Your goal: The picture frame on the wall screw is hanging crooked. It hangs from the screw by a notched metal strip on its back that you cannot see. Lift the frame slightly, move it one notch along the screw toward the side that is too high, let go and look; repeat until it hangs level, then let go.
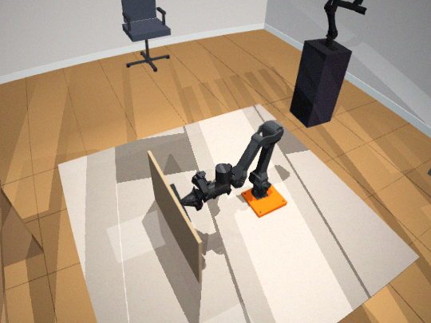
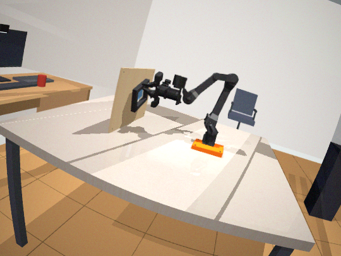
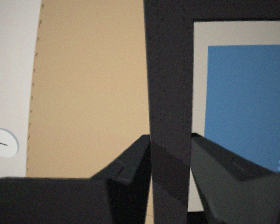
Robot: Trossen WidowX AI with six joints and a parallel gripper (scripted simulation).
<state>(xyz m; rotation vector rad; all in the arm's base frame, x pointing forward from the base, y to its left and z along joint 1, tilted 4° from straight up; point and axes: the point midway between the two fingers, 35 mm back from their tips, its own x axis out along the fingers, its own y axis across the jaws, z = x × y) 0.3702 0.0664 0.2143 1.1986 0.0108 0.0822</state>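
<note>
Right now the picture frame is 5 cm below my gripper tip, 1 cm to the right of it and 1 cm ahead of it. The rest, counted from my gripper tip: wall board (6 cm below, 2 cm ahead).
</note>
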